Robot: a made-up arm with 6 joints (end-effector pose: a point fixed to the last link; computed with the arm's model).
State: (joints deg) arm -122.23 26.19 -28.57 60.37 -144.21 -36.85
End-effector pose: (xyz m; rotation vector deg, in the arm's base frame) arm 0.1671 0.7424 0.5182 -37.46 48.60 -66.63
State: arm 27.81 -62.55 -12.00 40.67 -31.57 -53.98
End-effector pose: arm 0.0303 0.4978 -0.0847 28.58 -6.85 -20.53
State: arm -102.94 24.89 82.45 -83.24 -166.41 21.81
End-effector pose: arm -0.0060 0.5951 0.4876 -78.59 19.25 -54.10
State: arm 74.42 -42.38 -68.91 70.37 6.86 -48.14
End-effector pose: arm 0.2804 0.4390 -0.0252 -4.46 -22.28 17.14
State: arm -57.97 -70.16 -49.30 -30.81 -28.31 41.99
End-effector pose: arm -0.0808 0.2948 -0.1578 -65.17 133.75 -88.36
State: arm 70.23 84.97 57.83 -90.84 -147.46 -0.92
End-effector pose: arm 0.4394 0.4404 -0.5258 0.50 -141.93 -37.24
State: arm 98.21 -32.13 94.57 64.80 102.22 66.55
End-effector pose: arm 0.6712 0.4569 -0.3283 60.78 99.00 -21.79
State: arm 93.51 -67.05 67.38 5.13 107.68 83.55
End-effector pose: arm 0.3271 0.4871 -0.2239 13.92 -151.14 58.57
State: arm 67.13 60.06 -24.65 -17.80 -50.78 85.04
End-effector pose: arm 0.2921 0.6290 -0.3330 14.07 -149.14 -60.15
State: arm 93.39 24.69 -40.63 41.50 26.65 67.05
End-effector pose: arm 0.3756 0.5738 -0.1917 -0.74 -146.57 12.88
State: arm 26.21 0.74 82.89 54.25 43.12 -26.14
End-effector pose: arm 0.0361 0.2303 -0.5141 -68.56 -133.32 63.11
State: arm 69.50 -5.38 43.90 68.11 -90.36 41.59
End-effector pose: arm 0.3727 0.5816 -0.4861 -133.06 78.32 19.06
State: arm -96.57 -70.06 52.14 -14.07 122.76 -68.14
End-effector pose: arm 0.1602 0.3925 0.1024 99.76 42.23 128.52
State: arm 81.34 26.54 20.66 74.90 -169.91 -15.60
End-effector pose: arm 0.3900 0.5517 -0.5147 159.44 -59.93 20.96
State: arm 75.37 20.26 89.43 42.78 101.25 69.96
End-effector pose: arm 0.4906 0.2523 -0.4034 47.08 78.27 -88.82
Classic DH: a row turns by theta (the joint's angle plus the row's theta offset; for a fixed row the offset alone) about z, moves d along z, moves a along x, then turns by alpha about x. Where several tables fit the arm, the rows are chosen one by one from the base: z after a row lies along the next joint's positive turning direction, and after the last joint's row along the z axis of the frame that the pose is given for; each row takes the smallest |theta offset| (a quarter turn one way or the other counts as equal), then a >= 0, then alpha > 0; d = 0 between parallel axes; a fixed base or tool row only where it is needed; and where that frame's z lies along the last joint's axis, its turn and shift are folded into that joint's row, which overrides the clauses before.
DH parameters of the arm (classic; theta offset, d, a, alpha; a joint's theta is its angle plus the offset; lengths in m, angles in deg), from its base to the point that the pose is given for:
base (fixed): 0 0.0518 0.1898 90
joint 1: 23.02 -0.3211 -0.3016 -63.4
joint 2: 33.78 -0.2831 -0.0139 52.36
joint 3: -78.7 0.0893 -0.0675 30.47
joint 4: 34.33 -0.1758 0.0198 -96.68
joint 5: 30.49 0.3172 -0.0647 151.62
joint 6: 18.12 0.1506 -0.0746 -136.65
tool (fixed): 1.82 0.0066 0 0

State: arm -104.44 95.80 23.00 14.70 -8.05 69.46
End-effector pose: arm -0.0064 0.2512 0.4478 84.10 13.81 -9.77
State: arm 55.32 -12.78 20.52 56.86 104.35 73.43
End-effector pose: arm 0.1177 0.4869 -0.3211 -19.61 -118.33 76.40
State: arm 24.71 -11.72 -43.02 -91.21 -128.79 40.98
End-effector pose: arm 0.3752 0.5948 -0.3693 -126.61 31.49 -65.47
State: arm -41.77 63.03 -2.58 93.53 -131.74 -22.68
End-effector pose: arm -0.5053 0.4373 -0.0034 91.51 -29.15 -36.42
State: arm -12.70 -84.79 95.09 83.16 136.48 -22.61
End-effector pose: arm -0.2269 0.7631 -0.1044 -108.31 34.84 46.35
